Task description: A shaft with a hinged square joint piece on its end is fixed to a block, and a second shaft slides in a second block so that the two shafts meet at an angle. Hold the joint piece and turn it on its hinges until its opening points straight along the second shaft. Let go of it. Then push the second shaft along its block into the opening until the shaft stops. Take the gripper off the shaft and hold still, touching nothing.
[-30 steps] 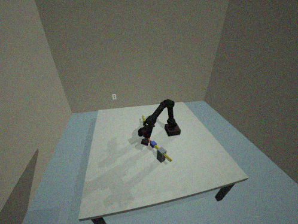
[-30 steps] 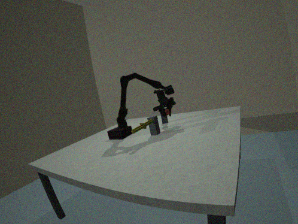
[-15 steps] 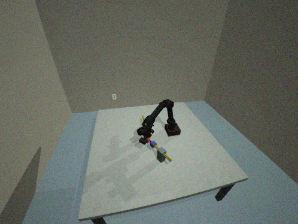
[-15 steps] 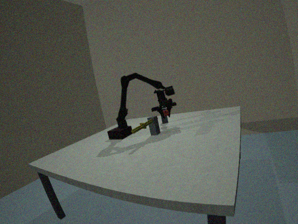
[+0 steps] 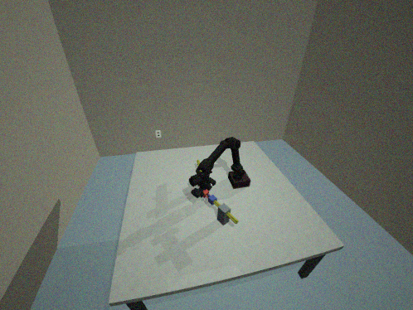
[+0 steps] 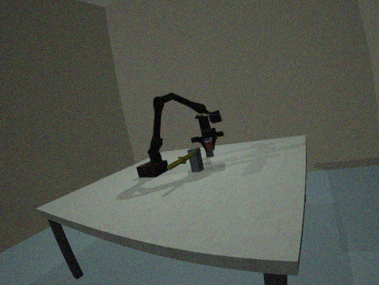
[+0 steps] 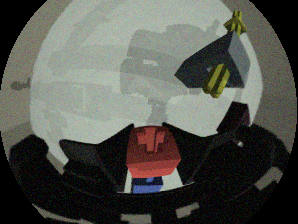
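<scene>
The red joint piece is 40 mm above my gripper tip, 20 mm to the left of it and 10 mm behind it.
</scene>
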